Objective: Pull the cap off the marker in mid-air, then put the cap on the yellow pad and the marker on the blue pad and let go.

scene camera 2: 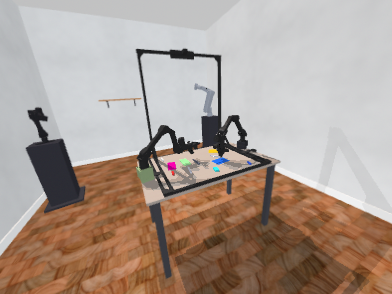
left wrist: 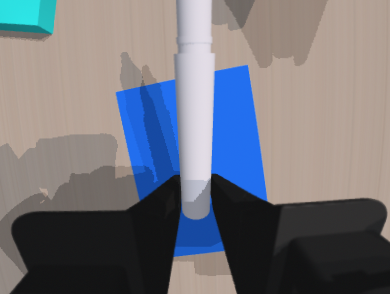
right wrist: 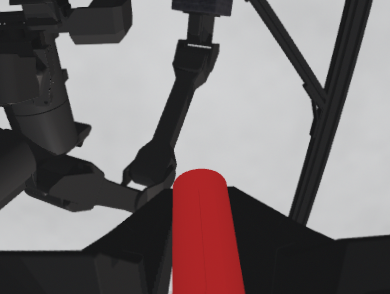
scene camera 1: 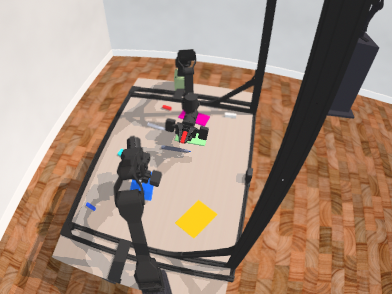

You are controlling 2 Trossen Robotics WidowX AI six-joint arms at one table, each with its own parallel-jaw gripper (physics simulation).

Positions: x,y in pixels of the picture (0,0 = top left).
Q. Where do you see a yellow pad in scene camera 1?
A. At 199,215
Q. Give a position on a blue pad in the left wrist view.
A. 149,117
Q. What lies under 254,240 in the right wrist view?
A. The right gripper.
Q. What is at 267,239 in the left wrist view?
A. The left gripper.
